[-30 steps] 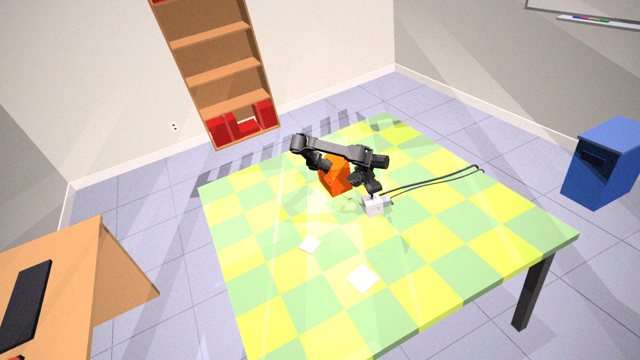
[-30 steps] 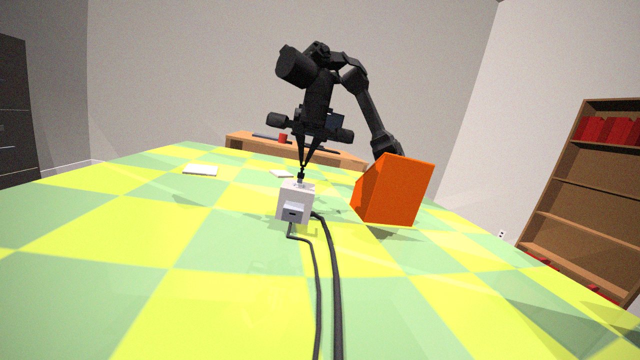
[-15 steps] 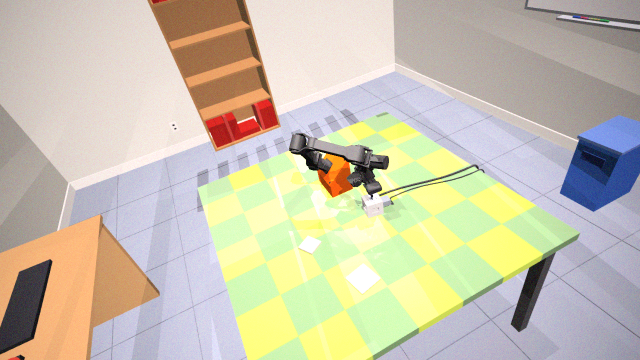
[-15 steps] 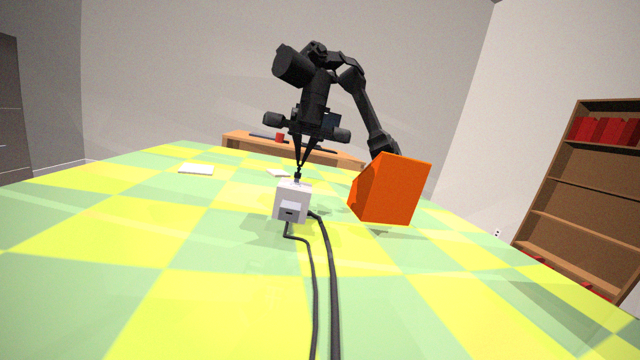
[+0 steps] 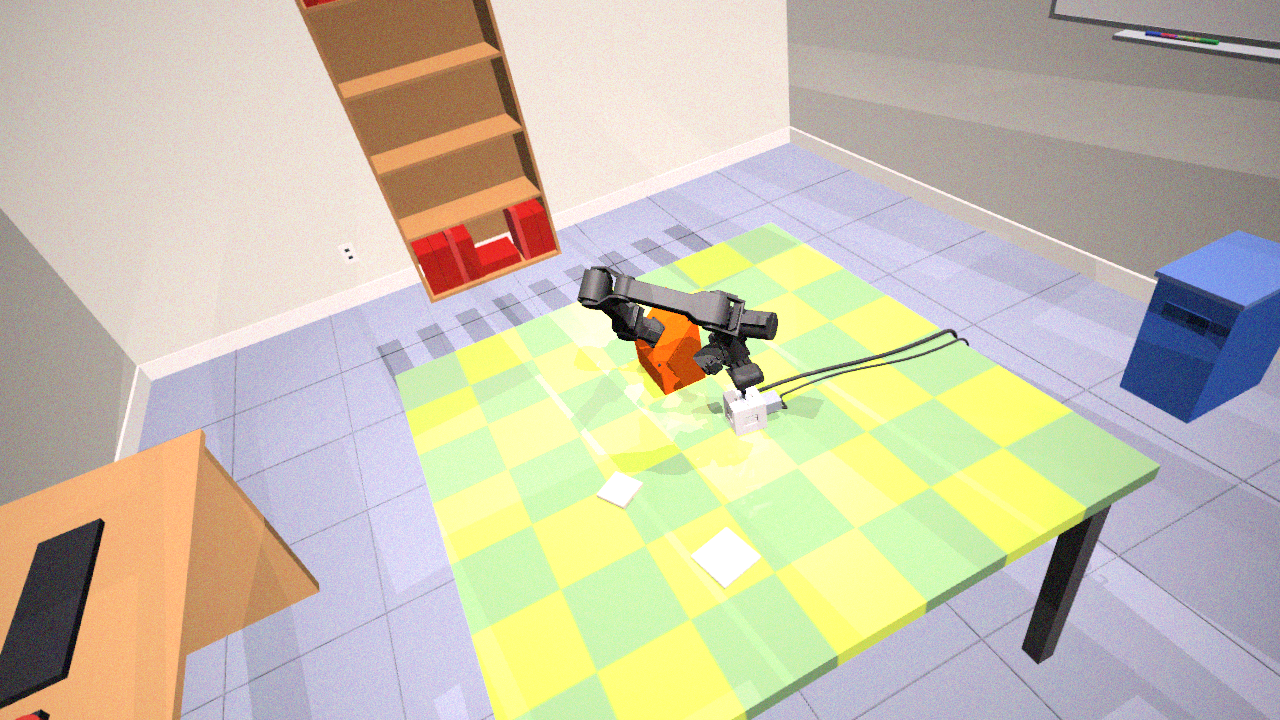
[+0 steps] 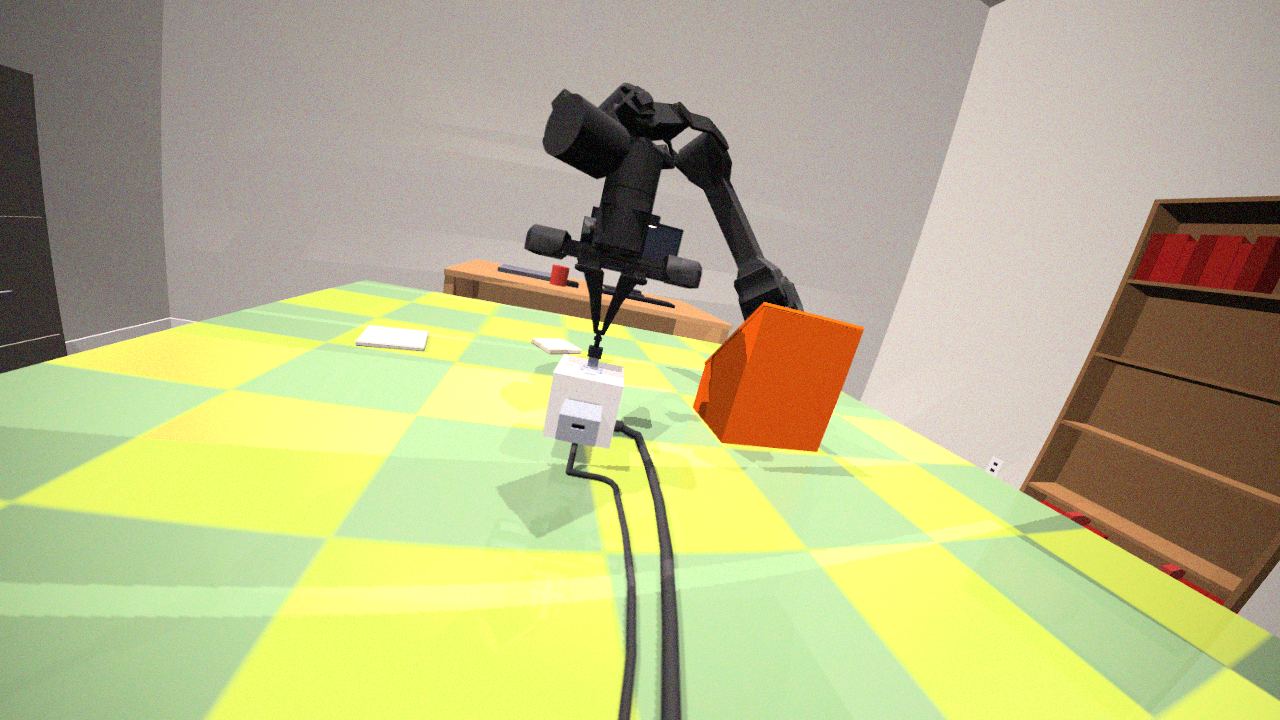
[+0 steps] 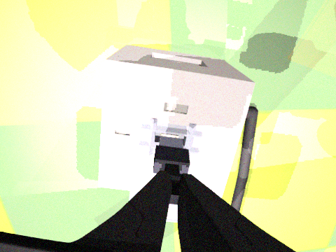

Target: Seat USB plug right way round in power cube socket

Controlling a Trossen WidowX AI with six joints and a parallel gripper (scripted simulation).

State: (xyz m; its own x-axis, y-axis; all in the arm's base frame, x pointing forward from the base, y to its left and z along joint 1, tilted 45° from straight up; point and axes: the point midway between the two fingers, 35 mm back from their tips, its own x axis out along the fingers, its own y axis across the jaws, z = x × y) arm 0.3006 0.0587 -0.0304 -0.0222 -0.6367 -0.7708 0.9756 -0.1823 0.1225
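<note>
Right now my gripper tip is 20 mm above the USB plug. Round my gripper tip: USB socket: 50 mm below.
</note>
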